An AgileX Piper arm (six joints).
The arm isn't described. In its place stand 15 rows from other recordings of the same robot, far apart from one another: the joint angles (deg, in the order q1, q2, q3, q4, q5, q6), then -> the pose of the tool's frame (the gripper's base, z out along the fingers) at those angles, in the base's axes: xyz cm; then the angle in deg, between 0 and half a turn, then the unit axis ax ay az.
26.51 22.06 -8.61 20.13 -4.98 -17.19 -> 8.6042, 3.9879, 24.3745, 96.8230, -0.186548, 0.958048, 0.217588
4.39 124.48 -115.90 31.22 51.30 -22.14 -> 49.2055, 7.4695, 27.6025, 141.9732, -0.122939, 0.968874, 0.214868
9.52 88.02 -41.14 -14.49 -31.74 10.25 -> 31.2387, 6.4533, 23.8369, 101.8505, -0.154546, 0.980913, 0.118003
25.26 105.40 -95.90 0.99 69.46 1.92 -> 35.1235, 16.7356, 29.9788, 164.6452, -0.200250, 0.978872, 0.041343
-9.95 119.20 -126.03 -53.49 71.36 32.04 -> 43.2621, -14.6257, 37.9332, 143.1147, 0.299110, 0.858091, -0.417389
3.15 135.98 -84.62 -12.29 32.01 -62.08 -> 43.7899, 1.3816, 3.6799, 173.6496, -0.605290, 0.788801, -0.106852
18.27 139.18 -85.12 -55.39 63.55 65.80 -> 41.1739, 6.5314, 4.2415, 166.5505, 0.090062, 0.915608, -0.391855
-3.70 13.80 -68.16 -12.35 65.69 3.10 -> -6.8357, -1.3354, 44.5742, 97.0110, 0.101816, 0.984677, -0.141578
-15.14 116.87 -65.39 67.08 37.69 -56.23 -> 38.4591, -5.0972, 12.3618, 151.7350, 0.103820, 0.955619, 0.275705
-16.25 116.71 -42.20 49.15 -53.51 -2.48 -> 30.4736, -14.6466, 9.6767, 117.2348, 0.565680, 0.788646, -0.240924
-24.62 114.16 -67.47 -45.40 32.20 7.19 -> 33.7916, -19.2833, 13.7847, 169.6767, -0.033059, 0.963089, -0.267146
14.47 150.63 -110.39 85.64 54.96 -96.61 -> 48.6802, 20.2348, 6.6333, 137.2866, -0.411676, 0.791999, 0.450844
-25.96 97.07 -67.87 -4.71 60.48 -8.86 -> 28.4275, -14.5637, 22.5386, 176.1894, 0.130099, 0.990296, -0.048870
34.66 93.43 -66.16 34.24 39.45 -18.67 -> 26.3402, 22.1669, 25.7020, 157.1343, -0.265003, 0.924949, 0.272476
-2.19 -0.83 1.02 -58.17 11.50 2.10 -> 5.4127, -1.7495, 19.8375, 109.0278, -0.327739, 0.814749, -0.478300
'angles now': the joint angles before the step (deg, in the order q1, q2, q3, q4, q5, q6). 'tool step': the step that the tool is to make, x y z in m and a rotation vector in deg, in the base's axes. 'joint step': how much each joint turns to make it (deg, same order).
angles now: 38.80, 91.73, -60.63, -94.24, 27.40, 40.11
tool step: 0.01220, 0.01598, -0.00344, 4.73, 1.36, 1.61
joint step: 0.01, 3.50, -3.65, -0.83, -3.27, 4.68
